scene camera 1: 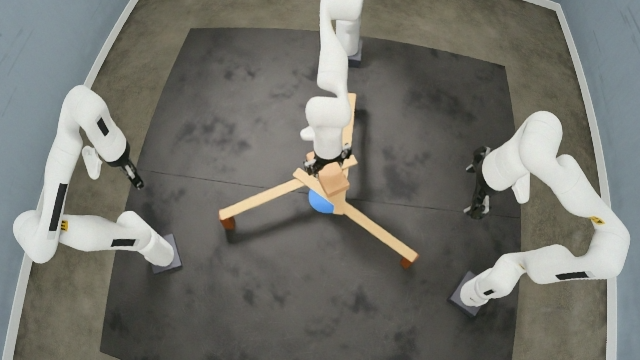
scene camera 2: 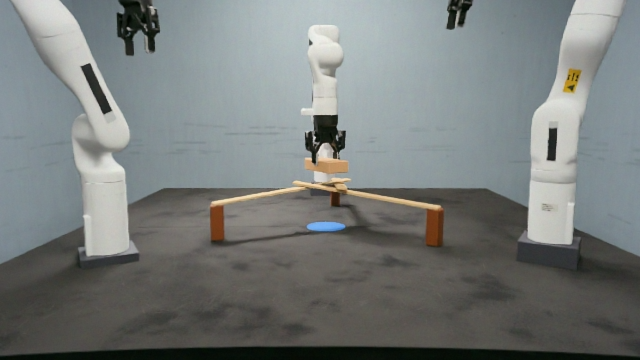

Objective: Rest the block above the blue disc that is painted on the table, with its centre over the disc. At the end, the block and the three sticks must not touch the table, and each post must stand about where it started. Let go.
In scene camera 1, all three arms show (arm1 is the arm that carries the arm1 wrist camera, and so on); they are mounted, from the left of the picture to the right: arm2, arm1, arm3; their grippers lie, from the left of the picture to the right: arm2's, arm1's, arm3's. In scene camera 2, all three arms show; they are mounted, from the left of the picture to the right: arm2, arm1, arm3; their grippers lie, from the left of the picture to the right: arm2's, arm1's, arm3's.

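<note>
The light wooden block [scene camera 1: 333,181] [scene camera 2: 327,166] is held by arm1's gripper [scene camera 1: 330,167] [scene camera 2: 326,159], which is shut on it. In scene camera 2 a small gap shows between the block and the crossed sticks below. The left stick [scene camera 1: 260,199] [scene camera 2: 257,195], right stick [scene camera 1: 380,232] [scene camera 2: 392,199] and back stick [scene camera 1: 350,120] overlap in a raised triangle near the blue disc [scene camera 1: 320,203] [scene camera 2: 326,226]. Their outer ends rest on the upright left post [scene camera 1: 228,223] [scene camera 2: 217,223], right post [scene camera 1: 407,262] [scene camera 2: 434,227] and back post [scene camera 2: 335,199]. Arm2's gripper [scene camera 1: 138,185] [scene camera 2: 140,52] and arm3's gripper [scene camera 1: 474,189] [scene camera 2: 456,26] are open and empty.
Arm2 [scene camera 1: 100,232] [scene camera 2: 104,200] stands at the left and arm3 [scene camera 1: 550,265] [scene camera 2: 552,190] at the right, both with their grippers far from the sticks. Arm1 [scene camera 1: 332,65] [scene camera 2: 325,75] reaches in from the back, over the back stick, and hides part of it.
</note>
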